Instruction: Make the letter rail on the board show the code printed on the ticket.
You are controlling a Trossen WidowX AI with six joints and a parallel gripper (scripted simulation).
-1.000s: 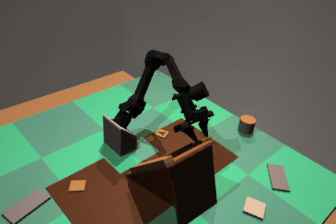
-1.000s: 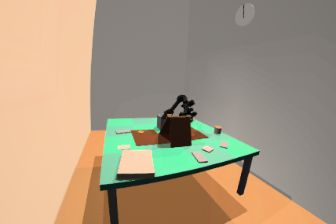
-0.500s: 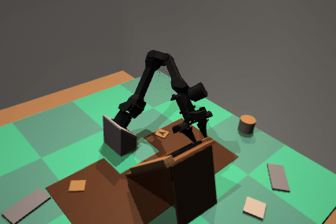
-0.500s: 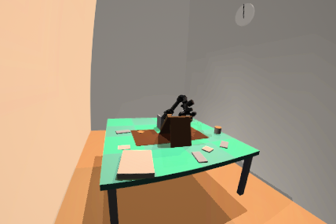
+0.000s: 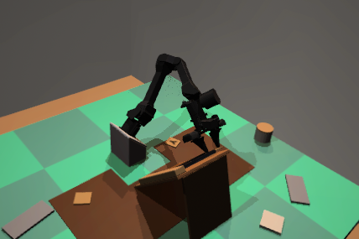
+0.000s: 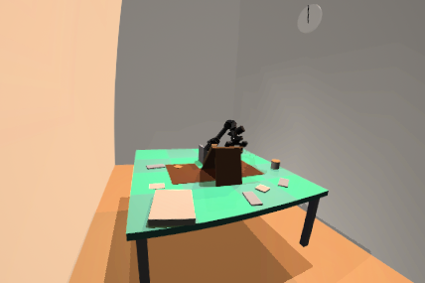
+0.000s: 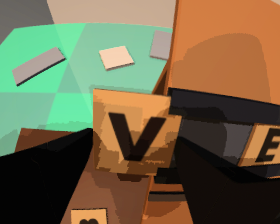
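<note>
Now: gripper tip 80 mm past the white ticket, 120 mm to the left of it and 70 mm above it. The rest, counted from my gripper tip: large beige slab: 280 mm ahead, 600 mm to the right, 160 mm below; mat: 180 mm behind, 130 mm to the right, 180 mm below.
</note>
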